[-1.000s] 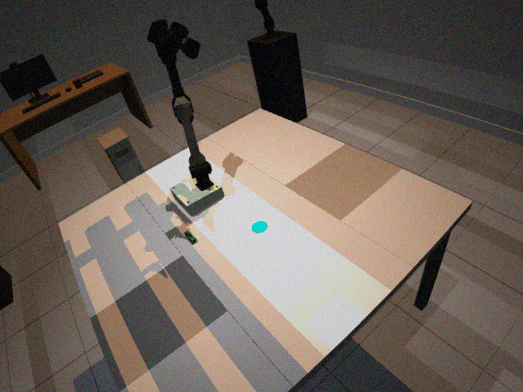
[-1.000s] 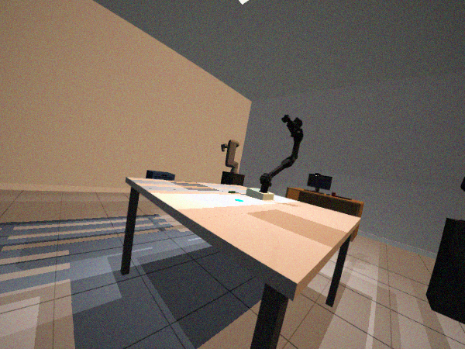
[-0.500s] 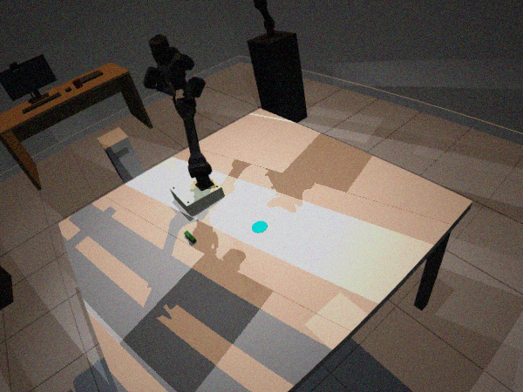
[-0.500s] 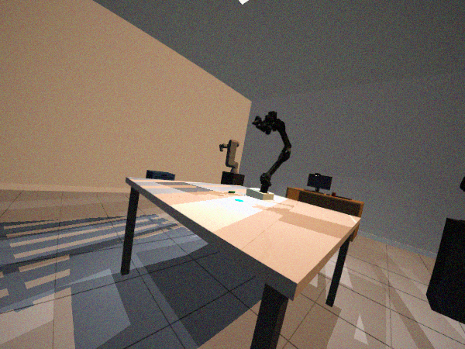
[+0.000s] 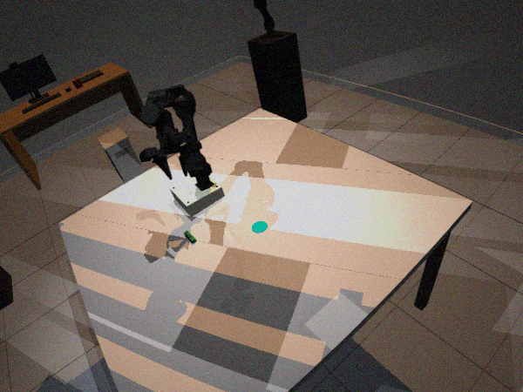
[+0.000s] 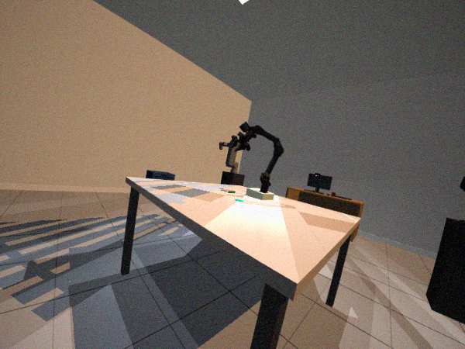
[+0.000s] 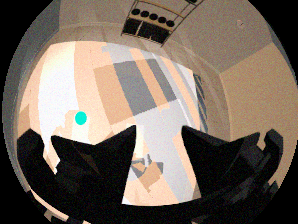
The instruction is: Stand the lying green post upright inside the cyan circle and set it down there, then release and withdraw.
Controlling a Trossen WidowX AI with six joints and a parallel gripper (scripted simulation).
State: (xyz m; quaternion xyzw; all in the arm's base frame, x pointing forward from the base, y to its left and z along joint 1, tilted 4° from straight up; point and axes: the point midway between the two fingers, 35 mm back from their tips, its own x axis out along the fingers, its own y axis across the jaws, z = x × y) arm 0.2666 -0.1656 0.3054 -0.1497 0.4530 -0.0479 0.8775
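Now: gripper tip 33 cm above the green post, 11 cm past it and 3 cm to the left of it. From my gripper tip the other things lie so: cyan circle (34 cm below, 19 cm to the left, 5 cm ahead).
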